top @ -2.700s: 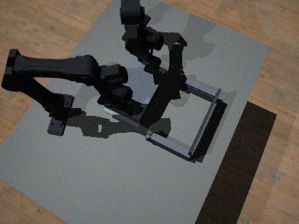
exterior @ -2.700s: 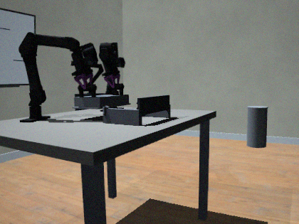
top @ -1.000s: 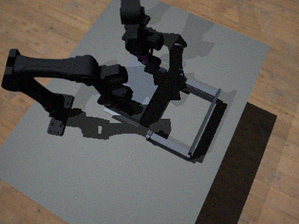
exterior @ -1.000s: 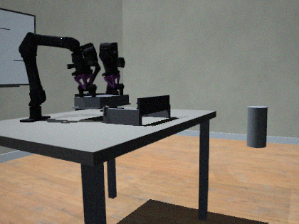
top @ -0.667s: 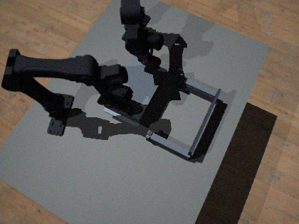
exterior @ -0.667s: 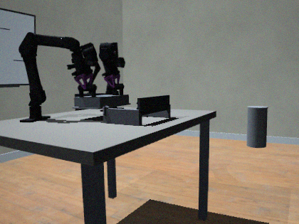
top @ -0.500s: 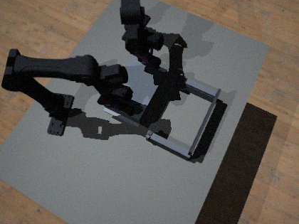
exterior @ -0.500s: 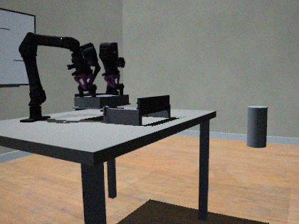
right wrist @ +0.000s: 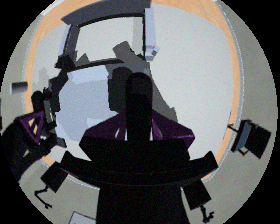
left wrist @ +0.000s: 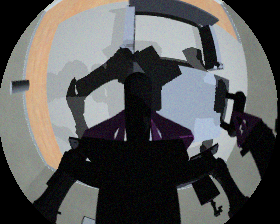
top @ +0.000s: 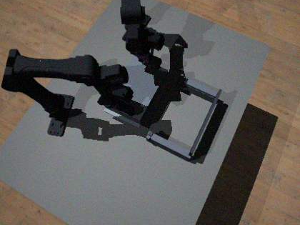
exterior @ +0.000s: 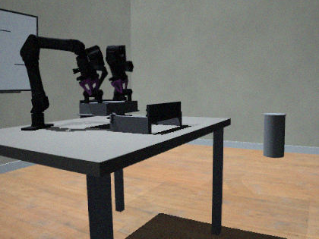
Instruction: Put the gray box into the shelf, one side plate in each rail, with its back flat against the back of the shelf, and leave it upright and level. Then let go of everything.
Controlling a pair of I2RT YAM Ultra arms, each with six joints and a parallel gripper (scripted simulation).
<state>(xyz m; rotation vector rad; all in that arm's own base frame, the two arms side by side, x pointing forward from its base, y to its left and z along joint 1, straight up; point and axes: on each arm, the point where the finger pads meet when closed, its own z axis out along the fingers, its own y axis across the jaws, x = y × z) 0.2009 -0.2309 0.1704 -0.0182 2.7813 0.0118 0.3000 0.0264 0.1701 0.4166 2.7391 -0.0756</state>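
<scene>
The gray box is 120 mm to the right of my left hand, 50 mm below it and 20 mm ahead of it.
Now: the gray box 12 cm to the left of my right hand, 5 cm below it and 2 cm behind it.
</scene>
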